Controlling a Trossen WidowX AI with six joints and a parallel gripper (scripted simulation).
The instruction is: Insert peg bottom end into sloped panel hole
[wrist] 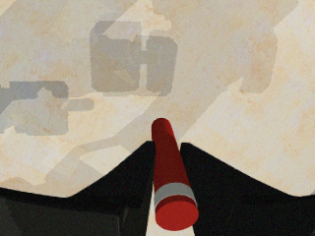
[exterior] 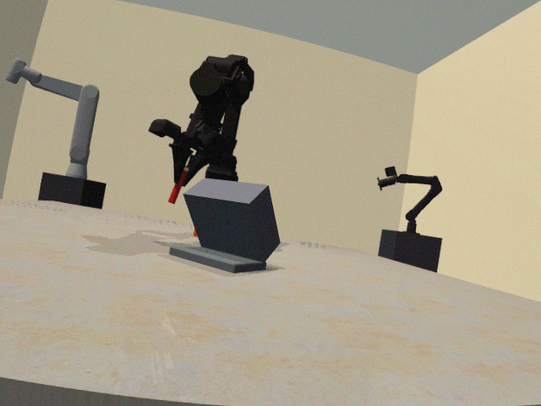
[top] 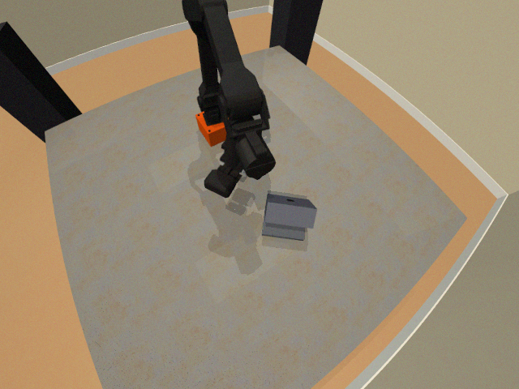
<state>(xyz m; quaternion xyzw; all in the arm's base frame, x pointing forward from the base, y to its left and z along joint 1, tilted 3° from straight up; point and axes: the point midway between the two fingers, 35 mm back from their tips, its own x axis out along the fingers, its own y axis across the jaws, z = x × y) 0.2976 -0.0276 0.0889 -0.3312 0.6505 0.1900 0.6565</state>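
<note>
The grey sloped panel block is 130 mm to the left of my gripper tip, 120 mm ahead of it and 50 mm below it. Also, from my gripper tip: red round peg: 20 mm above.
</note>
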